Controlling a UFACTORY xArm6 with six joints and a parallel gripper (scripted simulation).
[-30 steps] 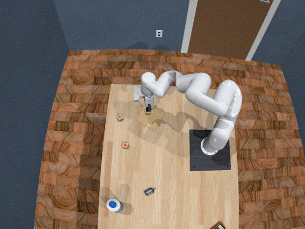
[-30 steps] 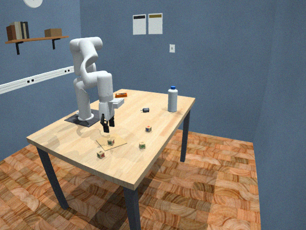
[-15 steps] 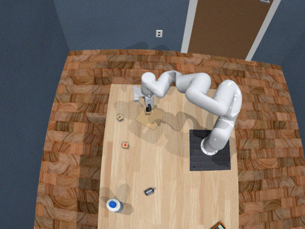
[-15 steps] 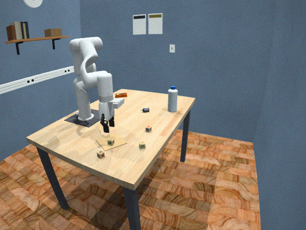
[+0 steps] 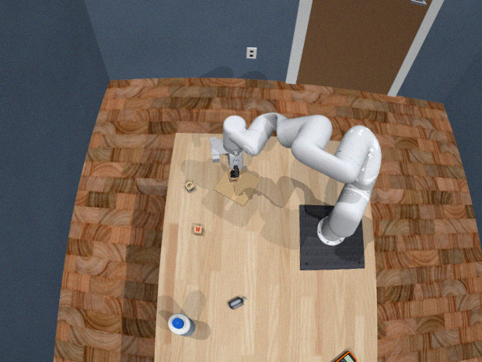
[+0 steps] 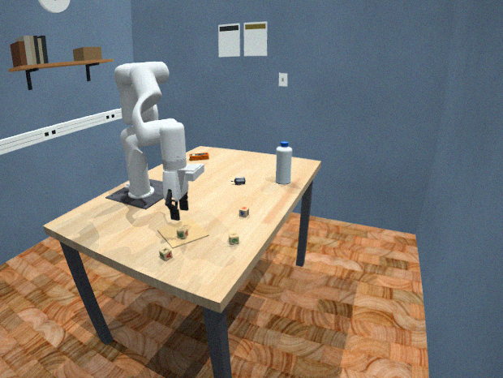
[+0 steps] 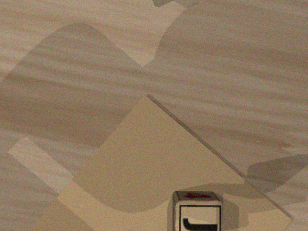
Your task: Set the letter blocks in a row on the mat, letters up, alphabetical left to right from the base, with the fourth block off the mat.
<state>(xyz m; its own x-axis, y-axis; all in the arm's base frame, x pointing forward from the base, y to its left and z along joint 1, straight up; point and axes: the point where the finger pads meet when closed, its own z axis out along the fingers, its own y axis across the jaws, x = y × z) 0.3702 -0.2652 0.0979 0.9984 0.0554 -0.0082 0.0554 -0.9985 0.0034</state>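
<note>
Now: the tan mat 20 mm behind my hand, 30 mm to the left of it and 100 mm below it. From my hand the other things lie so: orange device: 330 mm behind, 830 mm to the left, 90 mm below; then small dark object: 30 mm ahead, 510 mm to the left, 90 mm below.
</note>
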